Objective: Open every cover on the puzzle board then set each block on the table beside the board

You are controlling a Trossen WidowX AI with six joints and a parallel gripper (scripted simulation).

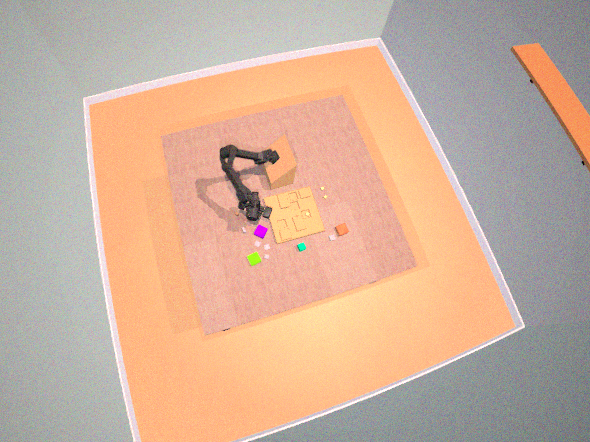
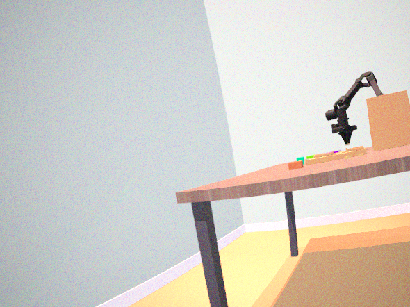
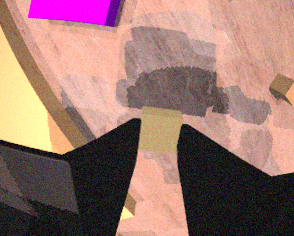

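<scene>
The magenta block is 100 mm ahead of my gripper tip, 10 mm to the right of it and 40 mm below it. Also, from my gripper tip: orange block 290 mm ahead, 440 mm to the left, 40 mm below; then lime green block 240 mm ahead, 110 mm to the right, 40 mm below; then teal block 290 mm ahead, 170 mm to the left, 40 mm below.
</scene>
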